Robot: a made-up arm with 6 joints.
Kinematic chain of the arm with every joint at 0, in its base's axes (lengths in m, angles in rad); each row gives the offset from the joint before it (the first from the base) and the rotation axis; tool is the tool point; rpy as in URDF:
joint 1: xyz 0 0 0.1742 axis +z
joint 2: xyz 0 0 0 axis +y
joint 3: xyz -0.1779 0 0.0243 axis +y
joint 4: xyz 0.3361 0 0.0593 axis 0.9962 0 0.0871
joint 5: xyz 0 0 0 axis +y
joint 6: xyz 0.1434 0 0.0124 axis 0.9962 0 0.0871
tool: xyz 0 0 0 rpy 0 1.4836 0
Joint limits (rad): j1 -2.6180..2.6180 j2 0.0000..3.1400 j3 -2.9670..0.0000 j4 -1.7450..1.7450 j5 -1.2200..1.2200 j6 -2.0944..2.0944
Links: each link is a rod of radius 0.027 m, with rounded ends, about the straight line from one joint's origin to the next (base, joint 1, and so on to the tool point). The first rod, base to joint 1, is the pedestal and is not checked.
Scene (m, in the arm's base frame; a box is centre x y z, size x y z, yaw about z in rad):
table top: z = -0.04
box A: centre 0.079 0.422 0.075 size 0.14 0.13 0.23 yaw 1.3
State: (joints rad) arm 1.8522 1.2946 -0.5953 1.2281 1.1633 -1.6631
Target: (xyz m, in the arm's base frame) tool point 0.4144 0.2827 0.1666
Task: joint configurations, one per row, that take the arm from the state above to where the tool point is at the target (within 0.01 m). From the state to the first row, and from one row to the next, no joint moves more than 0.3 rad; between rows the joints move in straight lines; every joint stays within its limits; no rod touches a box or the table.
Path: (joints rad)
1: 1.5673 1.2446 -0.4820 1.2815 1.1176 -1.4139
2: 1.2825 1.1946 -0.3687 1.3348 1.0720 -1.1648
3: 0.9976 1.1446 -0.2554 1.3882 1.0263 -0.9156
4: 0.7128 1.0946 -0.1421 1.4416 0.9807 -0.6664
5: 0.4279 1.0446 -0.0288 1.4950 0.9350 -0.4172
6: 0.4379 1.1938 -0.2815 1.4550 0.8380 -0.6664
7: 0.4480 1.3429 -0.5342 1.4150 0.7410 -0.9156
8: 0.4580 1.4921 -0.7869 1.3751 0.6440 -1.1648
9: 0.4680 1.6413 -1.0396 1.3351 0.5470 -1.4139
10: 0.4780 1.7905 -1.2923 1.2951 0.4501 -1.6631

